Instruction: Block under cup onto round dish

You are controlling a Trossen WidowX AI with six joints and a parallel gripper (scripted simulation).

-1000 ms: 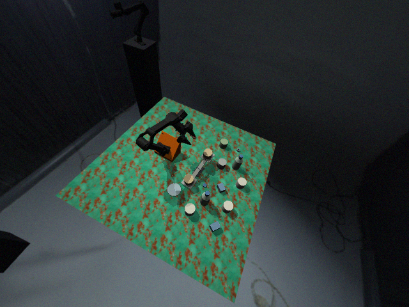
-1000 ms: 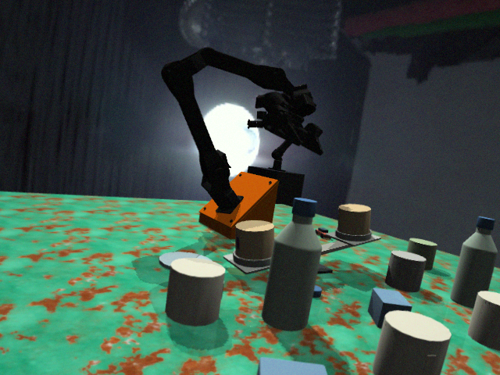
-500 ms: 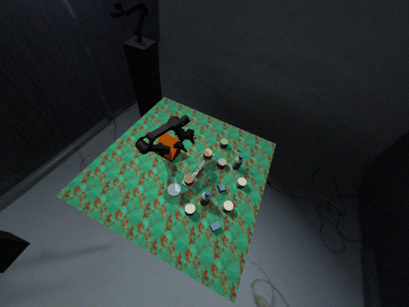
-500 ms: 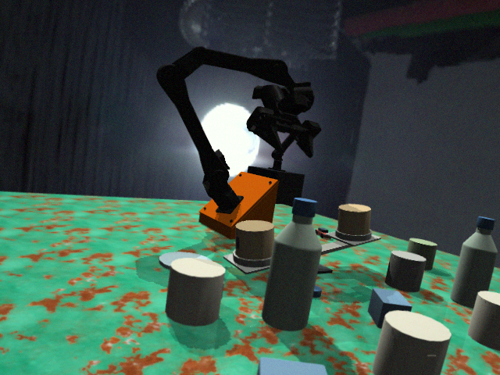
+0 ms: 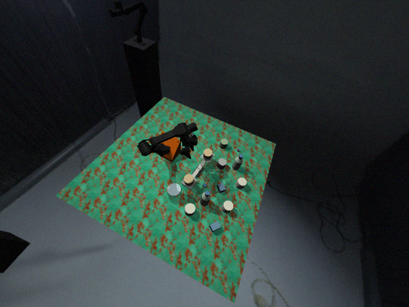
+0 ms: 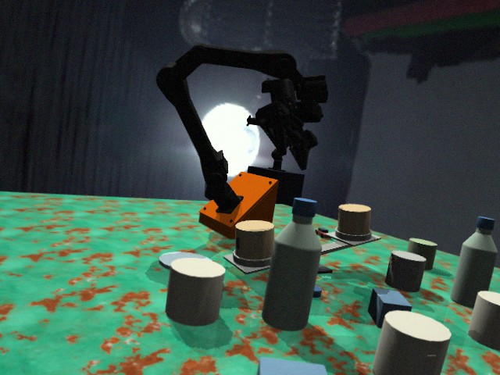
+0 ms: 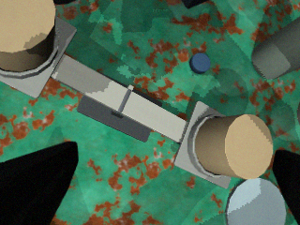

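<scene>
Now: the small grey block 4 cm ahead of my gripper tip, 12 cm to the right of it and 17 cm below it. Also, from my gripper tip: round pale dish (4 cm behind, 21 cm to the right, 21 cm below); then small blue disc (16 cm ahead, 9 cm to the right, 21 cm below); then tiny red toy car (12 cm behind, 34 cm to the left, 20 cm below).
</scene>
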